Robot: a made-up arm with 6 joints.
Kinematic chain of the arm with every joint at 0, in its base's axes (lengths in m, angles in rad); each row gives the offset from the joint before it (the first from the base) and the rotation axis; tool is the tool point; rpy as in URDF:
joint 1: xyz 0 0 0.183 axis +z
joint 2: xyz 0 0 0 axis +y
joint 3: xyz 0.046 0 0.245 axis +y
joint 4: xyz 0.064 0 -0.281 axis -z
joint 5: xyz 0 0 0 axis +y
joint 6: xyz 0.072 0 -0.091 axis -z
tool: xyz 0 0 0 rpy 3.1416 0 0
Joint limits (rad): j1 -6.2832..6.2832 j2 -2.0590..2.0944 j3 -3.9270..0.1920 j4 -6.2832..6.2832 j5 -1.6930..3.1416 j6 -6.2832..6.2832
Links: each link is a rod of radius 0.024 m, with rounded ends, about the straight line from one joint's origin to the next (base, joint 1, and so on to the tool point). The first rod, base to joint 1, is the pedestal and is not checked.
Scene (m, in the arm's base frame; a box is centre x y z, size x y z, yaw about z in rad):
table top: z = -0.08
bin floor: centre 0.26 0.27 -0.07 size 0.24 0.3 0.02 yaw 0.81
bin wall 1: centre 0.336 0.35 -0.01 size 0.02 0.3 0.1 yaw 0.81
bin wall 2: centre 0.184 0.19 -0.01 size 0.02 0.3 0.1 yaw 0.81
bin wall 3: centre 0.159 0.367 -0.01 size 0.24 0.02 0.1 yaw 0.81
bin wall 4: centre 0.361 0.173 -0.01 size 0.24 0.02 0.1 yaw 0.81
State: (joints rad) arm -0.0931 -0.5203 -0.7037 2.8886 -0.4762 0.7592
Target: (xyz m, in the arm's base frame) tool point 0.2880 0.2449 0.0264
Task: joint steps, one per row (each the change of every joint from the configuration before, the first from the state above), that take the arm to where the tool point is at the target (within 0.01 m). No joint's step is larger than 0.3 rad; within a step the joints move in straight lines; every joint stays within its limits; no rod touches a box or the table.
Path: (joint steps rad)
1: 0.2050 0.2916 -0.1197 0.0301 0.1407 0.0000
2: 0.2051 0.2917 -0.1197 0.0300 0.1408 0.0000
3: 0.2050 0.2916 -0.1197 0.0301 0.1407 0.0000
4: 0.2050 0.2917 -0.1197 0.0301 0.1407 0.0000

